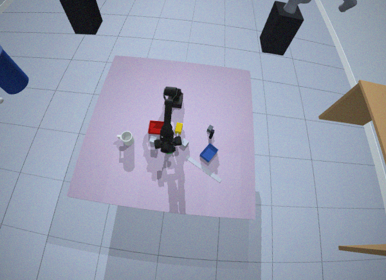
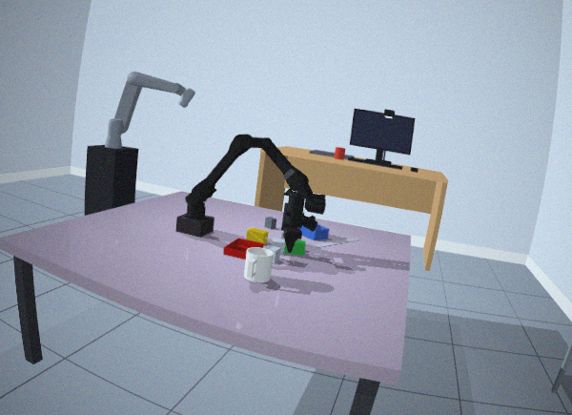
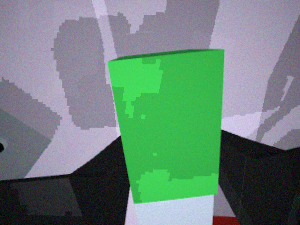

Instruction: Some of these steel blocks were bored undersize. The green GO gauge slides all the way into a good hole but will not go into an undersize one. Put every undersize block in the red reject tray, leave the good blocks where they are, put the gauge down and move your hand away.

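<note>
The yellow gauge is 12 cm behind my gripper tip, 6 cm to the left of it and 1 cm above it. Also, from my gripper tip: red reject tray (14 cm behind, 9 cm to the right); steel block (11 cm to the right, 3 cm behind, 1 cm above); green GO gauge (2 cm above, 1 cm behind).
</note>
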